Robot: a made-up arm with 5 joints.
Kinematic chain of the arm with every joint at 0, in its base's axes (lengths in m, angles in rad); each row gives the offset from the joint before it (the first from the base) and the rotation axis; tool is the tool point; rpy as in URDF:
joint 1: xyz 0 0 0.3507 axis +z
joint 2: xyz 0 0 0 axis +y
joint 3: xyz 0.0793 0 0.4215 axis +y
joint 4: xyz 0.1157 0 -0.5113 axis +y
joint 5: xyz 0.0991 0 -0.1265 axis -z
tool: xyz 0 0 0 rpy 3.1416 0 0
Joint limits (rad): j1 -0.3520..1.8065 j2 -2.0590..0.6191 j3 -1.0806..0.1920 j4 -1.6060..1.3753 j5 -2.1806..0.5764
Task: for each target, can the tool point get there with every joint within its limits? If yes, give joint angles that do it. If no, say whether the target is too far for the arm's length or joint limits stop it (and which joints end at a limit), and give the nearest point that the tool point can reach.
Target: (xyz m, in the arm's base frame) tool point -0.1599 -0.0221 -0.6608
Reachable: no: joint limits stop it (at a limit: joint 1, joint 2) | nearest point -0.0372 0.1550 -0.0204 | short by 0.676 m
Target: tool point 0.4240 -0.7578 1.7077
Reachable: no: too far | nearest point 0.0992 -0.4132 1.0407 | short by 0.818 m
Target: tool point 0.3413 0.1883 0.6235
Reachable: yes | joints 0.5041 -0.8969 -0.4813 0.9081 -1.8642
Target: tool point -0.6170 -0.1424 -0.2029
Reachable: no: joint limits stop it (at a limit: joint 2, joint 3) | nearest point -0.1144 -0.0264 0.1256 | short by 0.612 m
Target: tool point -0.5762 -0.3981 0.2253
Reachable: no: joint limits stop it (at a limit: joint 2, joint 3, joint 4) | nearest point -0.5325 -0.3679 0.6313 | short by 0.409 m
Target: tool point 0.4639 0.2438 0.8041
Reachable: yes | joints 0.4838 -0.5510 -0.9461 0.7470 0.2711
